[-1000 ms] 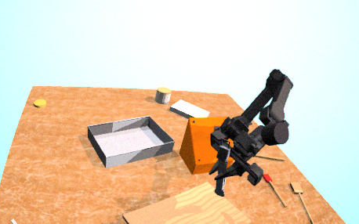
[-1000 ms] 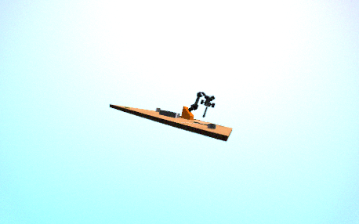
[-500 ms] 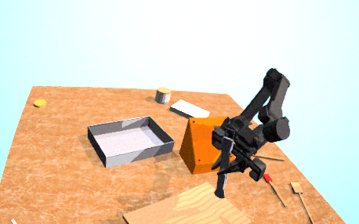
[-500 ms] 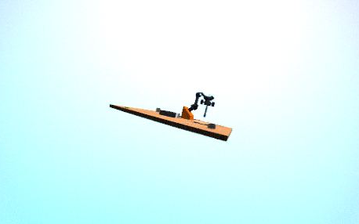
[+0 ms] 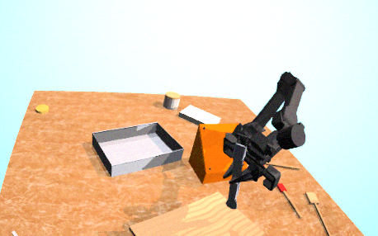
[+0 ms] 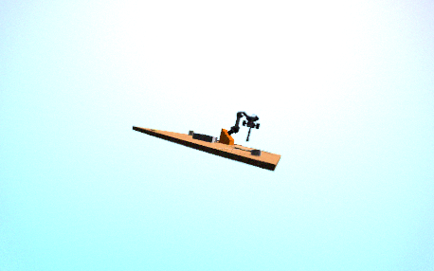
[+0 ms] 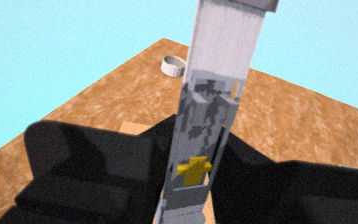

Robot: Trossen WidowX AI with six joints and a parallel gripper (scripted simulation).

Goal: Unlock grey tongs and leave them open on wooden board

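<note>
Now: the wooden board 23 cm below my gripper tip. Round my gripper tip: grey roasting tin 13 cm ahead, 42 cm to the right, 21 cm below; white block 23 cm behind, 70 cm to the right, 23 cm below; yellow lock piece 3 cm behind, 1 cm to the right, 1 cm above.
</note>
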